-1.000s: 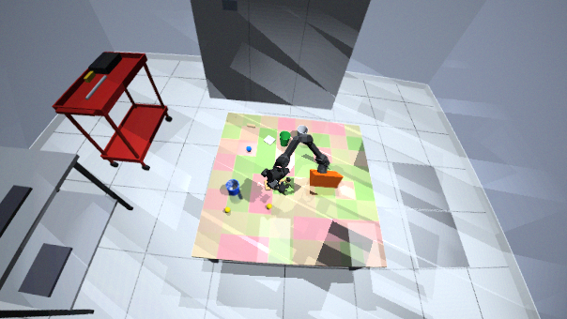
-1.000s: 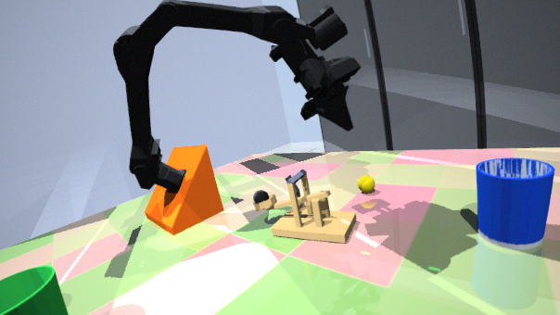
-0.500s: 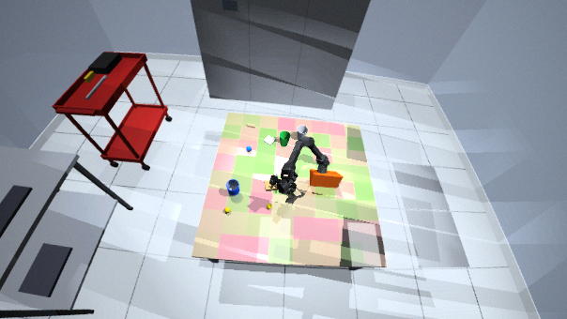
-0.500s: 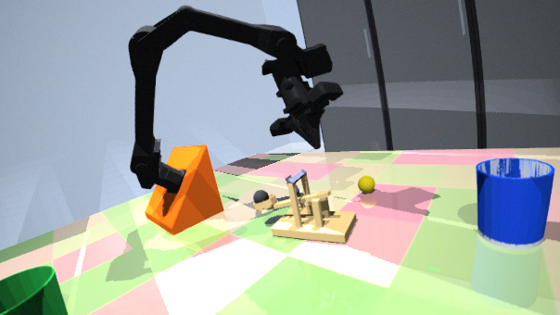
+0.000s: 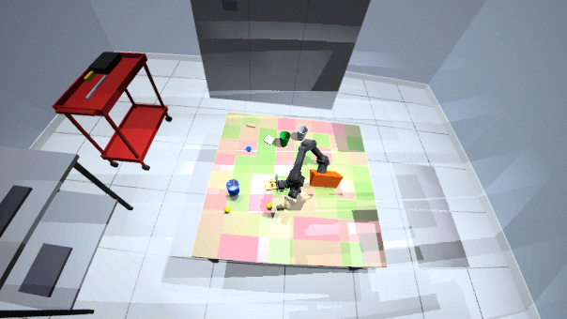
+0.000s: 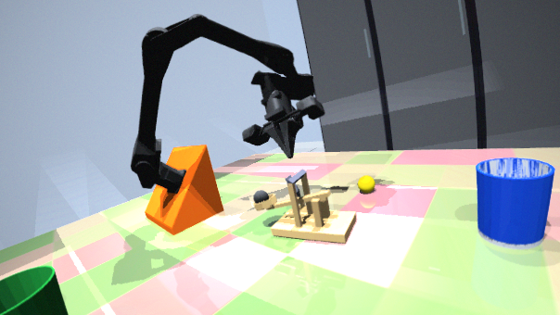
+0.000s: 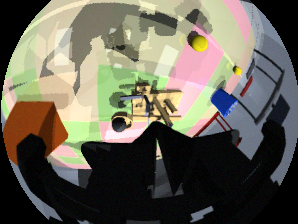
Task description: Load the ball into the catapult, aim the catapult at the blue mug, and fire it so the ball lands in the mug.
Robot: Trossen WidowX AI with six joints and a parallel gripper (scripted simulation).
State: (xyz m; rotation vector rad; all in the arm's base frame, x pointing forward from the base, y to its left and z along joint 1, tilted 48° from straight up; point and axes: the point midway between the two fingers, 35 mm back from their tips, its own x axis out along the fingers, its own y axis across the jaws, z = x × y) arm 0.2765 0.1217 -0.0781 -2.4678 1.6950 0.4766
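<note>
Right now the black ball is 3 cm behind my gripper tip, 7 cm to the right of it and 6 cm below it. From my gripper tip the other things lie so: green cup (46 cm to the right, 9 cm below); wooden catapult (3 cm ahead, 5 cm to the right, 7 cm below); blue mug (37 cm ahead, 1 cm to the left, 9 cm below).
</note>
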